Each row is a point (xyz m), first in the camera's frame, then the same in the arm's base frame.
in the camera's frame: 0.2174 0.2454 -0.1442
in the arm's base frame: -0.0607 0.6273 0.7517
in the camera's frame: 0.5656 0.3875 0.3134
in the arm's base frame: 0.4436 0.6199 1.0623
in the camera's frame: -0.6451 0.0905 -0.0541
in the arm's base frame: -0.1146 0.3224 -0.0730
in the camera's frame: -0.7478 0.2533 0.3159
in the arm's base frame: 0.2244 0.0850 -0.1247
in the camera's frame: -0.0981 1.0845 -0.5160
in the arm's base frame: -0.5183 -0.2035 0.9571
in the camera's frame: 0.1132 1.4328 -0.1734
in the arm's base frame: -0.1600 -0.4415 1.2706
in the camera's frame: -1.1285 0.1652 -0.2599
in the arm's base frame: -0.4042 0.0449 -0.4205
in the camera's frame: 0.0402 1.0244 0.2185
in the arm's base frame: 0.2310 -0.1758 0.9509
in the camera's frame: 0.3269 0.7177 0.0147
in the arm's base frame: 0.0938 0.2554 1.0650
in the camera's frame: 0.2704 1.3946 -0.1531
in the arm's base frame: -0.1111 -0.3335 1.3825
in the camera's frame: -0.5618 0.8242 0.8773
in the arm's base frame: 0.7837 -0.3844 0.2527
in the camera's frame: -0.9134 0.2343 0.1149
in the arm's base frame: -0.0012 0.0447 -0.2498
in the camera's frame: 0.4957 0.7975 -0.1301
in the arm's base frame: -0.0230 0.2885 1.2677
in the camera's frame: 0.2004 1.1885 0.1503
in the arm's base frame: 0.1844 -0.2291 1.1795
